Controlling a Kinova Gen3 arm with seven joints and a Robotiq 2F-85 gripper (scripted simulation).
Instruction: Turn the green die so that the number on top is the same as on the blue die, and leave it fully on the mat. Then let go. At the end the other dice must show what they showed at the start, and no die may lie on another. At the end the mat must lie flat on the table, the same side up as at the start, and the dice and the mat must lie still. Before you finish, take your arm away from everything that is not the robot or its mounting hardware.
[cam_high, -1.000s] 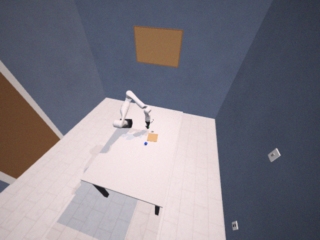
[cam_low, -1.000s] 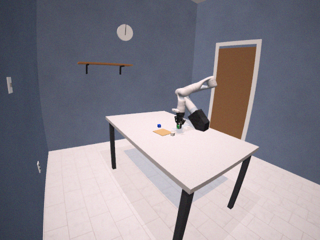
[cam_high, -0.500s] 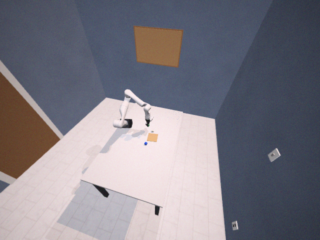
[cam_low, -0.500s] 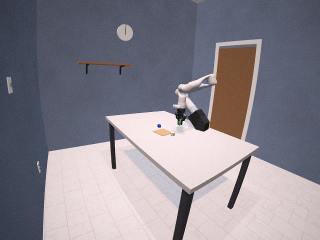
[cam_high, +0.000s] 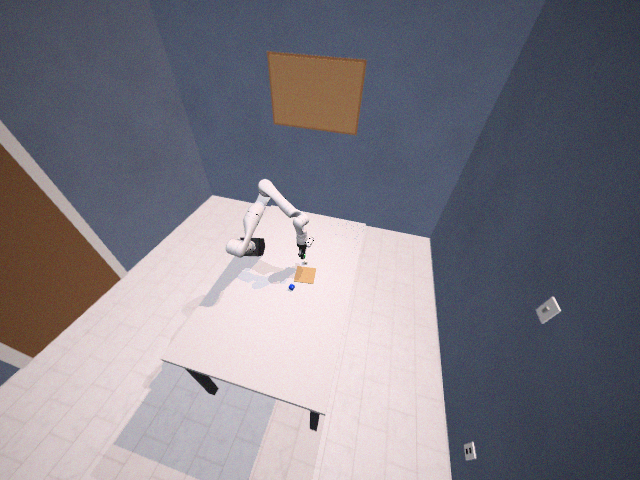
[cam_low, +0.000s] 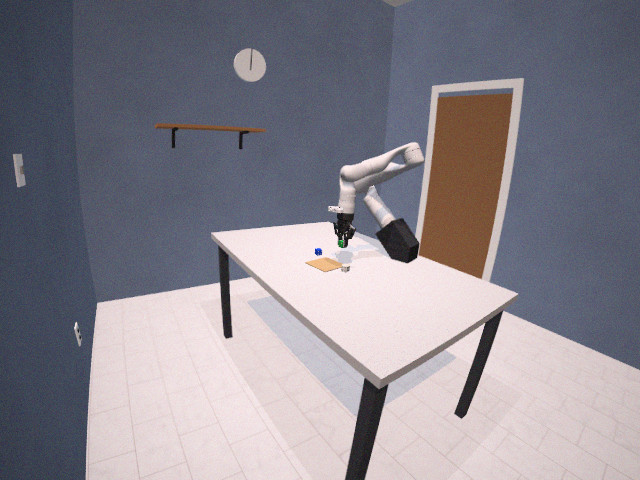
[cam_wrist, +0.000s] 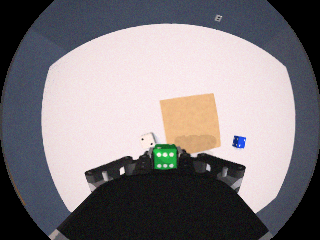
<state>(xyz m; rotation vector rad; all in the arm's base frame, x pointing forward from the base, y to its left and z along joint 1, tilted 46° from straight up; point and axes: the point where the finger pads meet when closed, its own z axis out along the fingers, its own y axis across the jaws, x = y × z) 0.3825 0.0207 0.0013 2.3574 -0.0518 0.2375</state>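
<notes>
Right now my hand is 120 mm above the tan mat, 70 mm to the left of it and 30 mm short of it. Also, from my hand: white die (110 mm below, 40 mm to the left, 10 mm ahead); green die (10 mm below); blue die (200 mm to the right, 110 mm below, 40 mm behind).
</notes>
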